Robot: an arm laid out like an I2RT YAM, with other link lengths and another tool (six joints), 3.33 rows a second.
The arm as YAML. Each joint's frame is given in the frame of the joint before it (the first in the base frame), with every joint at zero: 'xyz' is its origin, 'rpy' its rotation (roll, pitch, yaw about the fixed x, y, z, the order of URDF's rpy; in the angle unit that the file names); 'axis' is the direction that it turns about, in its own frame. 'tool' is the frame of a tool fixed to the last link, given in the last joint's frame.
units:
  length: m
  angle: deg
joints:
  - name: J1
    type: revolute
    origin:
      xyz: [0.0, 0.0, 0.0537]
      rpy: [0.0, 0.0, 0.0]
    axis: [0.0, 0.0, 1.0]
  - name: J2
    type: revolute
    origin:
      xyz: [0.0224, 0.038, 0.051]
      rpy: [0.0, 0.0, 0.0]
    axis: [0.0, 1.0, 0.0]
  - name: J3
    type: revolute
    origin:
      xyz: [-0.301, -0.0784, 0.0]
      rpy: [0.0, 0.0, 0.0]
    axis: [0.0, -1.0, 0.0]
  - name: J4
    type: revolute
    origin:
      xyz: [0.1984, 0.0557, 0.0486]
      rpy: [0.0, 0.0, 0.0]
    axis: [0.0, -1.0, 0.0]
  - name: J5
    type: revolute
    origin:
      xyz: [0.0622, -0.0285, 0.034]
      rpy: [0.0, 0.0, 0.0]
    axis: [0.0, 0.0, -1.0]
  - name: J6
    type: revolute
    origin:
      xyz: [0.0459, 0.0, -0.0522]
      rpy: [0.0, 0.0, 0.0]
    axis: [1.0, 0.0, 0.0]
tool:
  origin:
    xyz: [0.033, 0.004, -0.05]
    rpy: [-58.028, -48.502, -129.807]
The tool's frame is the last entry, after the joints.
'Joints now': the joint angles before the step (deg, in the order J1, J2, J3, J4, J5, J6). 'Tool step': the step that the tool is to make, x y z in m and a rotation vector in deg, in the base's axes. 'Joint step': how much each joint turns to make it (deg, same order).
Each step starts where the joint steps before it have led.
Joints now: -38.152 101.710 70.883 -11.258 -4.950 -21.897
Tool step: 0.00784 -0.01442 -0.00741 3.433 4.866 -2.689
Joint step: -0.842 5.759 7.413 -7.522 1.553 1.062
